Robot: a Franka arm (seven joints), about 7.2 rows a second.
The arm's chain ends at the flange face. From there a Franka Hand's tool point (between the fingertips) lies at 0.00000 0.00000 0.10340 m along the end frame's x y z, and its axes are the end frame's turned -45 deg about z.
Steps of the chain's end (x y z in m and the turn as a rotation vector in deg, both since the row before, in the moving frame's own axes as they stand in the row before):
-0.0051 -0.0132 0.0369 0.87 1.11 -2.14
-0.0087 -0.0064 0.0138 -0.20 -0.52 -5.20
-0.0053 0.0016 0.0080 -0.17 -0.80 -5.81
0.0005 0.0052 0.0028 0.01 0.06 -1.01
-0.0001 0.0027 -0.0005 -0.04 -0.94 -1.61
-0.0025 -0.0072 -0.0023 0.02 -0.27 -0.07
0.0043 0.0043 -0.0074 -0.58 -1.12 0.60
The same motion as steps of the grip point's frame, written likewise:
0.0083 -0.0127 0.0369 -0.17 1.40 -2.14
-0.0026 -0.0110 0.0138 0.23 -0.51 -5.20
-0.0062 -0.0034 0.0080 0.45 -0.69 -5.81
-0.0032 0.0041 0.0028 -0.04 0.05 -1.01
-0.0032 0.0007 -0.0005 0.64 -0.69 -1.61
0.0030 -0.0072 -0.0023 0.21 -0.18 -0.07
-0.0022 0.0054 -0.0074 0.38 -1.20 0.60

